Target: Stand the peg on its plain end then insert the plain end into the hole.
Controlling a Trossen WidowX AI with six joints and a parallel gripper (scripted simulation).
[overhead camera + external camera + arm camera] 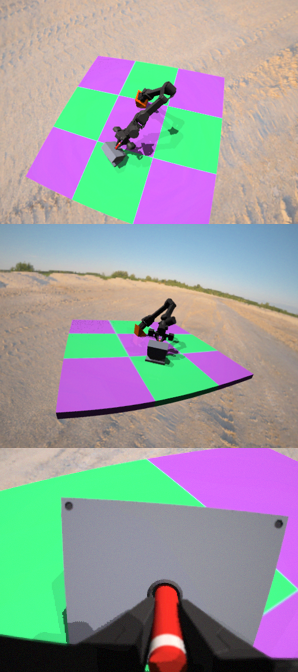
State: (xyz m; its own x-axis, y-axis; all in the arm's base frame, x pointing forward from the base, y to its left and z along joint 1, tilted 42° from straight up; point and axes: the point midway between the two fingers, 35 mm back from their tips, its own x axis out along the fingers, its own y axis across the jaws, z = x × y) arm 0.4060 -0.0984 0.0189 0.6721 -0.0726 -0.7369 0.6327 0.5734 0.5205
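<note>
My gripper tip is 10 mm past the peg, 10 mm to the right of it and 10 mm below it. Also, from my gripper tip: grey sloped panel: 30 mm ahead, 20 mm to the right, 30 mm below.
</note>
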